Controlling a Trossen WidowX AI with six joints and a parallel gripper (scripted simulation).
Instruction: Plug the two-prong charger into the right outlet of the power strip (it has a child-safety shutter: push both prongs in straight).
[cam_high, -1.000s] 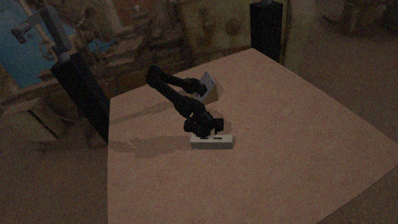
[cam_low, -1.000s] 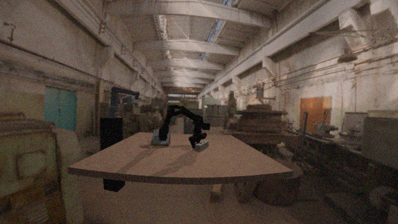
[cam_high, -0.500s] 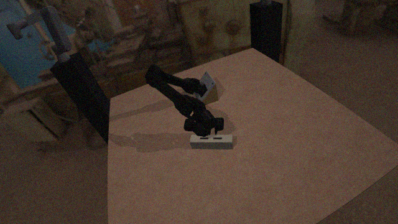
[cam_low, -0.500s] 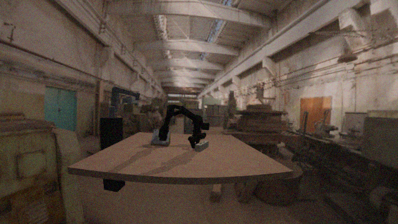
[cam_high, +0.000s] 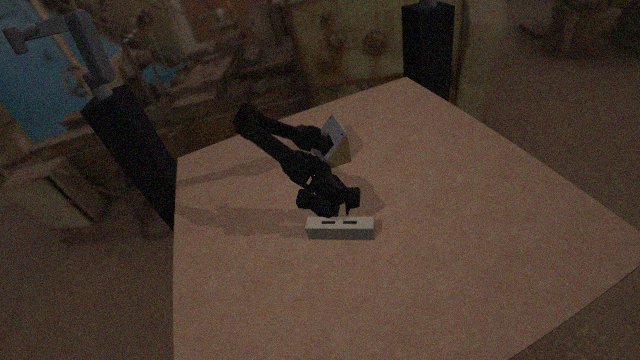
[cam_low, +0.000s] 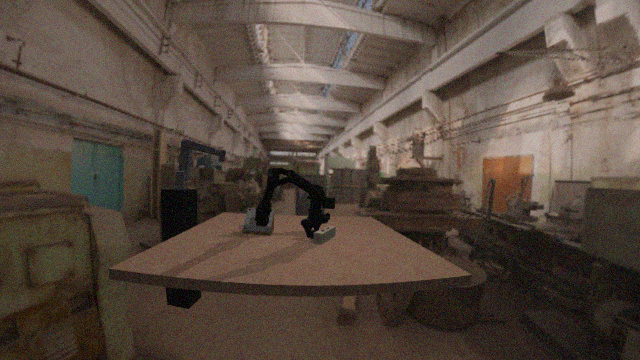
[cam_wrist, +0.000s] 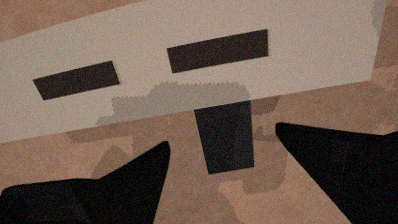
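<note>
My gripper tip is 30 mm short of the dark two-prong charger, 10 mm to the left of it and 10 mm below it.
</note>
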